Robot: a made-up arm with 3 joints.
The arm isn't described. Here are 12 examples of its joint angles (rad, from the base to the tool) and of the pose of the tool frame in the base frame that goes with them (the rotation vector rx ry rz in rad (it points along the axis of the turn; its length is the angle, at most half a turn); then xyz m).
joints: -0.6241 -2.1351 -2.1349
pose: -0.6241 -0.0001 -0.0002 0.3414 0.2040 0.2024
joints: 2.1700 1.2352 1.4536
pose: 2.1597 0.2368 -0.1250 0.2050 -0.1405 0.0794
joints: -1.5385 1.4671 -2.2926
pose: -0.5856 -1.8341 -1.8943 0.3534 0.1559 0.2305
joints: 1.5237 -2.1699 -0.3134
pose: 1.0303 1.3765 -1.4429 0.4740 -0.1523 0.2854
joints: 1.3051 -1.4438 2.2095
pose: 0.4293 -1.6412 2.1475 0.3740 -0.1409 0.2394
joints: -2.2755 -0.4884 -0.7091
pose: -2.2643 0.2509 0.1160 0.1851 0.0279 -0.0572
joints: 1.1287 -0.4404 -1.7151
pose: 0.9654 -0.7148 1.1292 0.1833 -0.1184 0.2741
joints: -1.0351 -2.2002 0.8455
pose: -0.0726 -1.5127 -2.6570 0.4725 0.1512 0.2098
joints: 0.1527 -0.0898 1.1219
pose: 0.1335 0.0925 -1.2092 0.2609 0.1234 0.3335
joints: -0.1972 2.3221 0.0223
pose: -0.1014 0.2266 2.2907 0.3554 -0.1165 0.3390
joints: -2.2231 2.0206 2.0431
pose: -2.2230 -0.0250 -0.0124 0.2655 0.1373 0.0733
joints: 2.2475 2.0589 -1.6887
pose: 0.7822 2.5021 -1.1995 0.4107 -0.0708 -0.0104
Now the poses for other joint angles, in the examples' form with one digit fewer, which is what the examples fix.
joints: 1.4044 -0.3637 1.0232
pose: 1.158 0.962 -1.137 0.290 -0.129 0.343
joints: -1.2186 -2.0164 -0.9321
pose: -1.091 -0.657 -0.942 0.415 0.208 0.047
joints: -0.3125 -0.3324 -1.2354
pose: -0.291 0.141 0.895 0.165 0.123 0.281
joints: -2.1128 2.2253 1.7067
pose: -2.057 0.546 0.308 0.266 0.164 0.119
